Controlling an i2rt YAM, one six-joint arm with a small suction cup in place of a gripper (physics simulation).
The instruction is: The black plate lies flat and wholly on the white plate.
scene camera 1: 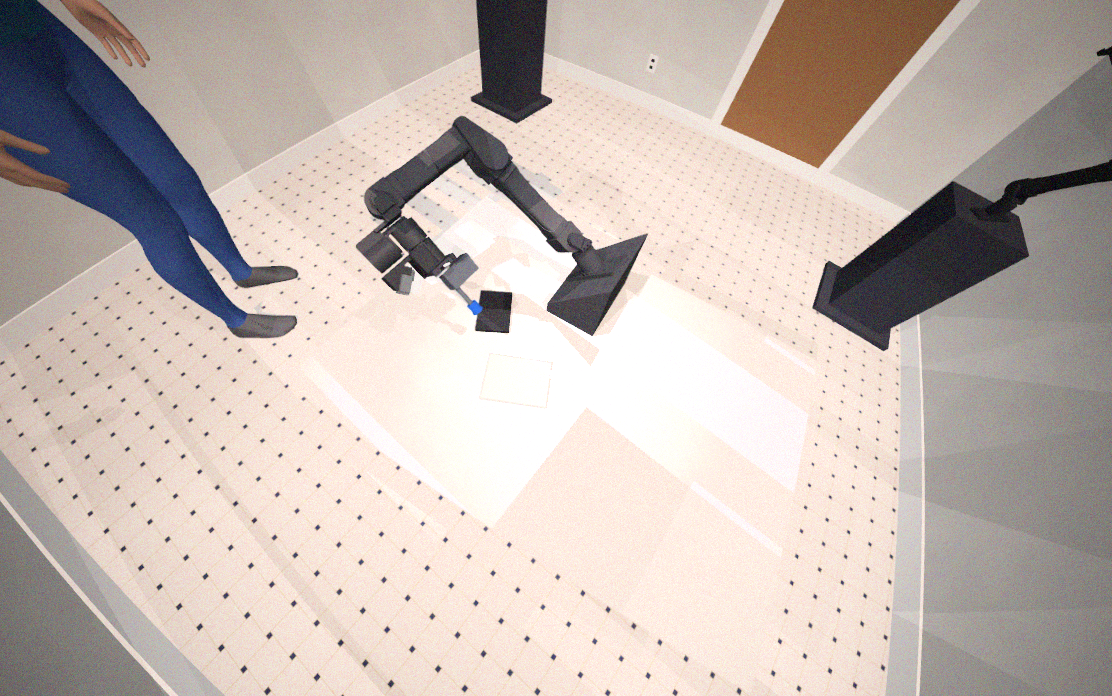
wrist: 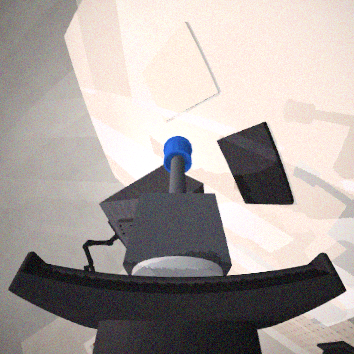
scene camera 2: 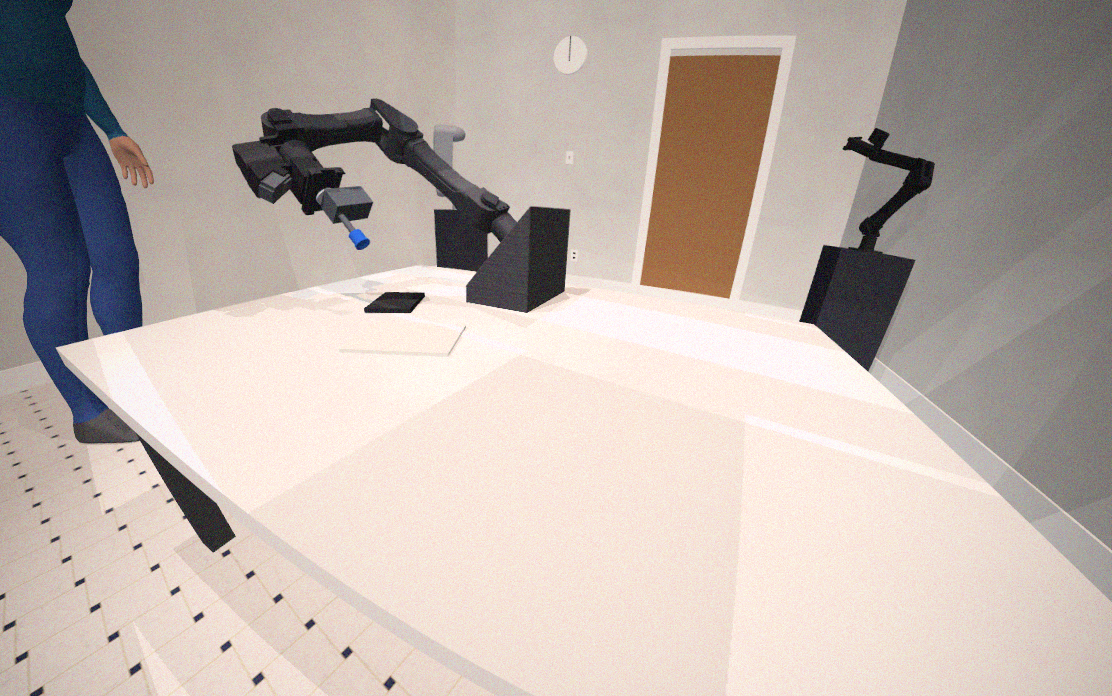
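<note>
There's a black plate [scene camera 1: 495, 316], and the plate is visible in the wrist view [wrist: 251, 155] and in scene camera 2 [scene camera 2: 389, 302] too. The suction cup [scene camera 2: 360, 241] is empty, it holds nothing, and it hangs 17 cm from the middle of the black plate, above it. You'd also find the suction cup in scene camera 1 [scene camera 1: 475, 308] and in the wrist view [wrist: 175, 143].
</note>
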